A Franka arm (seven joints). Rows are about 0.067 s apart.
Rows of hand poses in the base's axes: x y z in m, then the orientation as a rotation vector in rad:
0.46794 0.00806 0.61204 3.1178 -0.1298 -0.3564
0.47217 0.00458 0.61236 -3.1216 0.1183 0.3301
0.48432 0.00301 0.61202 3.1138 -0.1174 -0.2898
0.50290 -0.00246 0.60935 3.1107 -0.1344 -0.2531
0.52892 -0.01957 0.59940 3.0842 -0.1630 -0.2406
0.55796 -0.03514 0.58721 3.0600 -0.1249 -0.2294
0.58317 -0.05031 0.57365 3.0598 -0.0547 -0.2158
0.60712 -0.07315 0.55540 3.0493 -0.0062 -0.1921
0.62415 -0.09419 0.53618 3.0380 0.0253 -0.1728
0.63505 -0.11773 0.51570 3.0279 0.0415 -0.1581
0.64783 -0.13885 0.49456 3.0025 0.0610 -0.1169
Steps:
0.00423 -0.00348 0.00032 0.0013 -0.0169 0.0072
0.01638 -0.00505 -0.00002 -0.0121 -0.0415 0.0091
0.03496 -0.01052 -0.00269 -0.0199 -0.0644 -0.0012
0.06098 -0.02763 -0.01264 -0.0481 -0.0700 -0.0173
0.09002 -0.04320 -0.02483 -0.0722 -0.0749 0.0095
0.11523 -0.05837 -0.03839 -0.0706 -0.0837 0.0553
0.13918 -0.08121 -0.05664 -0.0801 -0.0981 0.0882
0.15621 -0.10225 -0.07586 -0.0906 -0.1098 0.1102
0.16711 -0.12579 -0.09634 -0.1004 -0.1186 0.1221
0.17989 -0.14691 -0.11748 -0.1268 -0.1439 0.1383

